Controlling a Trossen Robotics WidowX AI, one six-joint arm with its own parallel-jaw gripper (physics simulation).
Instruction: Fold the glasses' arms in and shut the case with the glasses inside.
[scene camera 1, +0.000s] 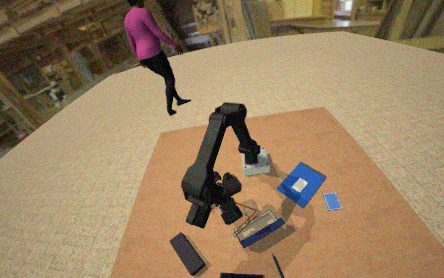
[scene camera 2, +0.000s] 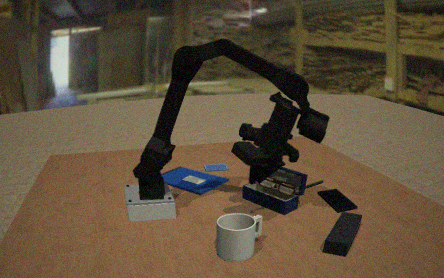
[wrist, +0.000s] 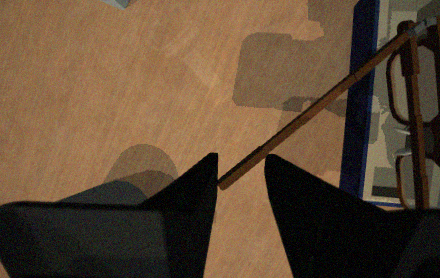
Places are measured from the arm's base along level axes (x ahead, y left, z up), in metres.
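Pixels of known places: gripper, fingertip midpoint: (scene camera 1: 229, 200) (scene camera 2: 254, 183) (wrist: 241, 161); arm's base, link origin: (scene camera 1: 251, 159) (scene camera 2: 151, 194).
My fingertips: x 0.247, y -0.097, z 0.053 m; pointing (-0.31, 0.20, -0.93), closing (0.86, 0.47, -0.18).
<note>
For each thing: its top centre in the pictures, then the offset to it from my fingertips. "*": a spot on its surface instead.
- glasses' frame, surface spot: (wrist: 391, 95) * dy +0.078, dx +0.062, dz -0.049 m
- blue case, surface spot: (wrist: 357, 135) (scene camera 2: 271, 200) * dy +0.052, dx +0.070, dz -0.080 m
- grey mug, surface spot: (scene camera 2: 235, 242) * dy -0.183, dx -0.094, dz -0.053 m
- blue folder, top centre: (scene camera 2: 189, 178) (scene camera 1: 302, 182) dy +0.328, dx -0.112, dz -0.100 m
- blue card, top centre: (scene camera 2: 215, 166) (scene camera 1: 332, 200) dy +0.434, dx +0.000, dz -0.103 m
- dark box, top centre: (scene camera 2: 345, 226) (scene camera 1: 185, 251) dy -0.179, dx +0.182, dz -0.073 m
- black phone, top centre: (scene camera 2: 337, 198) dy +0.030, dx +0.283, dz -0.100 m
- pen, top centre: (scene camera 1: 280, 272) dy +0.165, dx +0.246, dz -0.099 m
My gripper (scene camera 1: 232, 215) (scene camera 2: 257, 175) (wrist: 241, 161) is shut on one brown arm (wrist: 300, 122) of the glasses, near its tip. That arm sticks out over the case's wall at a slant. The glasses' frame (scene camera 2: 282, 185) (wrist: 391, 95) is at the case's opening; the other arm (wrist: 417, 135) runs across the lenses, folded in. Whether the frame rests on the bottom cannot be told. The blue case (scene camera 2: 270, 201) (wrist: 357, 135) is open, pale inside, its lid (scene camera 1: 263, 233) (scene camera 2: 301, 181) standing up on the side away from the robot's base. The fingers hide part of the case in the scene camera 2 view.
A grey mug (scene camera 2: 235, 242) stands in front of the case. A blue folder (scene camera 1: 314, 181) (scene camera 2: 212, 185) with a pale note and a blue card (scene camera 1: 332, 201) (scene camera 2: 216, 167) lie behind. A dark box (scene camera 1: 187, 254) (scene camera 2: 342, 235), a black phone (scene camera 2: 337, 200) and a pen (scene camera 1: 278, 265) lie beyond the case.
</note>
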